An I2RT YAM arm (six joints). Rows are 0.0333 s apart.
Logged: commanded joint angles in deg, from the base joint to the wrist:
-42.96, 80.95, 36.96, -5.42, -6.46, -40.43
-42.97, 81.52, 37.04, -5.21, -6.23, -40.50
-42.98, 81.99, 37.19, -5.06, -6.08, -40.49
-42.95, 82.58, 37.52, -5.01, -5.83, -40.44
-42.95, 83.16, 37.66, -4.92, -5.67, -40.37
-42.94, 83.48, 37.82, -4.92, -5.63, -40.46
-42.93, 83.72, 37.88, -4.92, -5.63, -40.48
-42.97, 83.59, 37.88, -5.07, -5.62, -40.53
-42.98, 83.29, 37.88, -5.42, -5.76, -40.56
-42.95, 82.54, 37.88, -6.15, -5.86, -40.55
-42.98, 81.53, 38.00, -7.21, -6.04, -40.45
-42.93, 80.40, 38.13, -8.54, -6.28, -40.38
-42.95, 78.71, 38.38, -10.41, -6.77, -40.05
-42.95, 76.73, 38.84, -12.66, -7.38, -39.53
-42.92, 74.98, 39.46, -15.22, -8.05, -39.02
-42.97, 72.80, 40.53, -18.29, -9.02, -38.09
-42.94, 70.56, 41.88, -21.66, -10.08, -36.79
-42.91, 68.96, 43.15, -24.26, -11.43, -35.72
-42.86, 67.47, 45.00, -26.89, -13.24, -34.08
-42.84, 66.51, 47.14, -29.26, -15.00, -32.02
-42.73, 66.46, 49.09, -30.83, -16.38, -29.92
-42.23, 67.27, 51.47, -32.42, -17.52, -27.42
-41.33, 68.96, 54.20, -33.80, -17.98, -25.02
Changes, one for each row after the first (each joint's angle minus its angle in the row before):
-0.01, 0.57, 0.08, 0.21, 0.23, -0.07
-0.01, 0.47, 0.15, 0.15, 0.15, 0.01
0.03, 0.59, 0.33, 0.05, 0.25, 0.05
0.00, 0.58, 0.14, 0.09, 0.16, 0.07
0.01, 0.32, 0.16, 0.00, 0.04, -0.09
0.01, 0.24, 0.06, 0.00, 0.00, -0.02
-0.04, -0.13, 0.00, -0.15, 0.01, -0.05
-0.01, -0.30, 0.00, -0.35, -0.14, -0.03
0.03, -0.75, 0.00, -0.73, -0.10, 0.01
-0.03, -1.01, 0.12, -1.06, -0.18, 0.10
0.05, -1.13, 0.13, -1.33, -0.24, 0.07
-0.02, -1.69, 0.25, -1.87, -0.49, 0.33
0.00, -1.98, 0.46, -2.25, -0.61, 0.52
0.03, -1.75, 0.62, -2.56, -0.67, 0.51
-0.05, -2.18, 1.07, -3.07, -0.97, 0.93
0.03, -2.24, 1.35, -3.37, -1.06, 1.30
0.03, -1.60, 1.27, -2.60, -1.35, 1.07
0.05, -1.49, 1.85, -2.63, -1.81, 1.64
0.02, -0.96, 2.14, -2.37, -1.76, 2.06
0.11, -0.05, 1.95, -1.57, -1.38, 2.10
0.50, 0.81, 2.38, -1.59, -1.14, 2.50
0.90, 1.69, 2.73, -1.38, -0.46, 2.40

